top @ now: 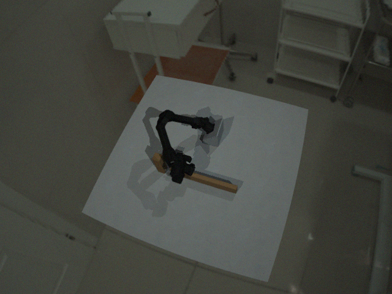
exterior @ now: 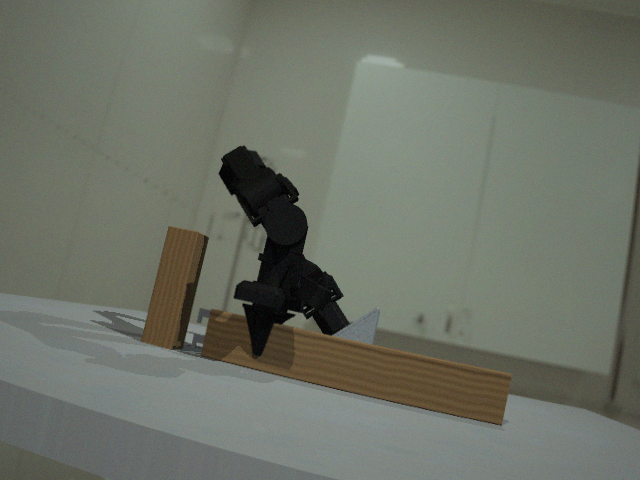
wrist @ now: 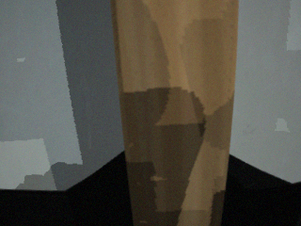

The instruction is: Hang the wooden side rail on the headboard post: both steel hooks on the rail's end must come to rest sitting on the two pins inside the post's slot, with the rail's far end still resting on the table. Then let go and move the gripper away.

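My gripper tip is 150 mm to the left of the wooden headboard post, 70 mm below it and 20 mm past it.
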